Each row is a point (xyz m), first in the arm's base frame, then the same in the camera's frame.
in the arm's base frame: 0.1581 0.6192 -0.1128
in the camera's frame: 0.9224 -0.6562 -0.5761
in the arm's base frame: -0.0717 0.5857 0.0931
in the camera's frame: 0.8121 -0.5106 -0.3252
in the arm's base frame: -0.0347 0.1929 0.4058
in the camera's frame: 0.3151 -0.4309 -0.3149
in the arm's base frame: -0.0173 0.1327 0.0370
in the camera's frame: 0.5116 -0.3098 -0.6093
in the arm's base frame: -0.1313 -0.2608 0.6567
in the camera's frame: -0.1560 -0.1940 -0.3046
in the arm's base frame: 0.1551 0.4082 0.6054
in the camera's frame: 0.2971 -0.7511 -0.1757
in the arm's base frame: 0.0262 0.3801 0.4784
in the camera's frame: 0.3886 -0.5958 -0.2080
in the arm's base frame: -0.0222 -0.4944 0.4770
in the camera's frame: -0.2289 -0.1136 -0.5995
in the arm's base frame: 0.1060 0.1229 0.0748
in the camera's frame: 0.4529 -0.4160 -0.6541
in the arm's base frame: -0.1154 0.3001 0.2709
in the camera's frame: 0.4987 -0.3811 -0.3141
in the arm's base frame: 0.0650 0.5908 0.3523
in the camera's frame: 0.6150 -0.6982 -0.2162
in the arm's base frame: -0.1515 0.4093 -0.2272
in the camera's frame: 0.9140 -0.2654 -0.5889
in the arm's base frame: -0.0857 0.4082 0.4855
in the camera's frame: 0.4283 -0.5209 -0.1294
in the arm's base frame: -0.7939 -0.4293 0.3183
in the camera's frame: 0.0896 0.5271 -0.2633
